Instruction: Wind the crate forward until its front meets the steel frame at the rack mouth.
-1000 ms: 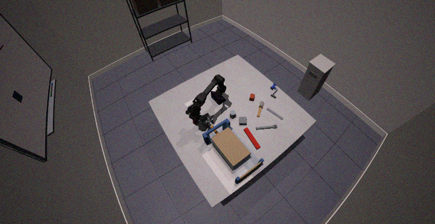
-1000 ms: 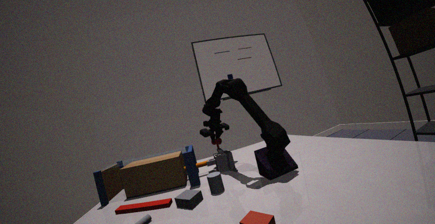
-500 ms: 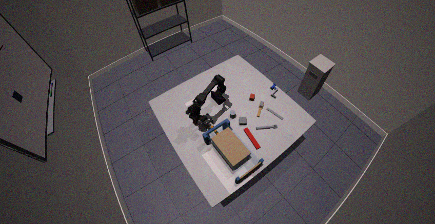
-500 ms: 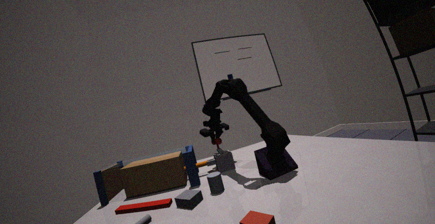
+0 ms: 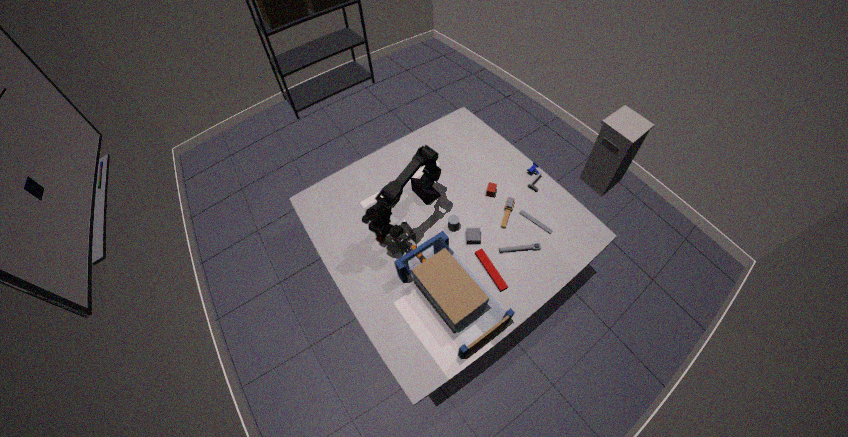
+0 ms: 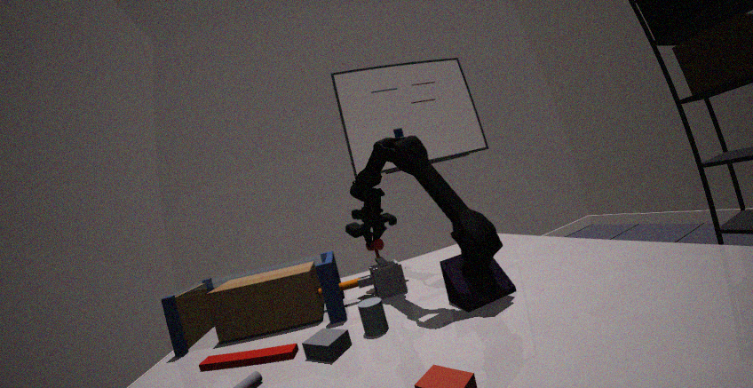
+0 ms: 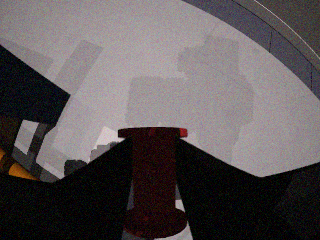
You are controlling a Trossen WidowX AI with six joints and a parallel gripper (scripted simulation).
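My gripper tip is 6 cm to the right of the winch handle with red knob and 4 cm above it. Round my gripper tip: grey block: 24 cm ahead, 37 cm to the left, 13 cm below; blue frame: 17 cm ahead, 10 cm to the left, 4 cm below; grey winch: 1 cm behind, 11 cm to the left, 11 cm below.
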